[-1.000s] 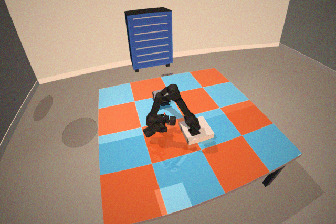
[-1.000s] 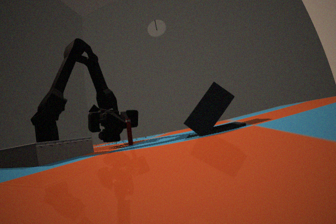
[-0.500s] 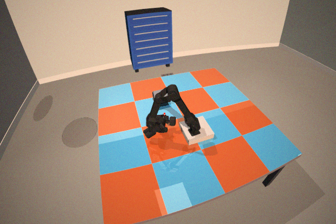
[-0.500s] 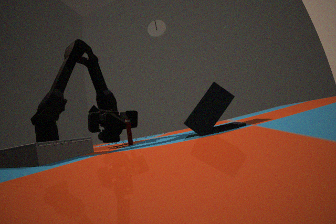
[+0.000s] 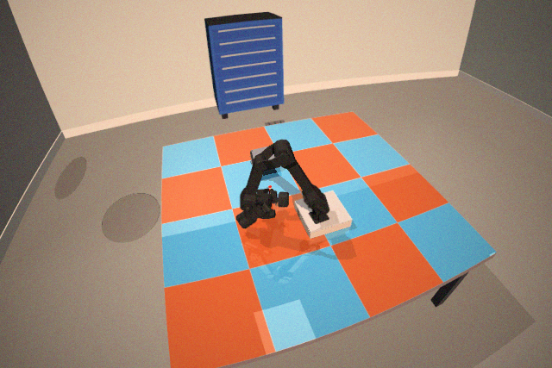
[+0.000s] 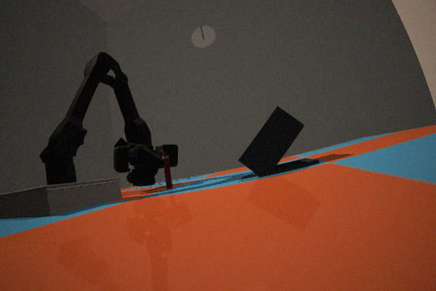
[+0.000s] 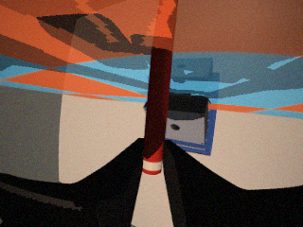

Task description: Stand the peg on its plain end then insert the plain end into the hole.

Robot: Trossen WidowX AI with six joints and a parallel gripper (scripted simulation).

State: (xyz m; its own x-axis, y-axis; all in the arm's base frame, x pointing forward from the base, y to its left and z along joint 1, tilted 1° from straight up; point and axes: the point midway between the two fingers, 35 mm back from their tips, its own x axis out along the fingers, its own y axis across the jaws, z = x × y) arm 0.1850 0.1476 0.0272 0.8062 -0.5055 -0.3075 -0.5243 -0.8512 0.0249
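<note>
Right now my gripper tip is right at the red peg. The rest, counted from my gripper tip: sloped panel (240 mm ahead, 60 mm to the right, 10 mm below); then flat panel foot (260 mm ahead, 60 mm to the right, 60 mm below).
</note>
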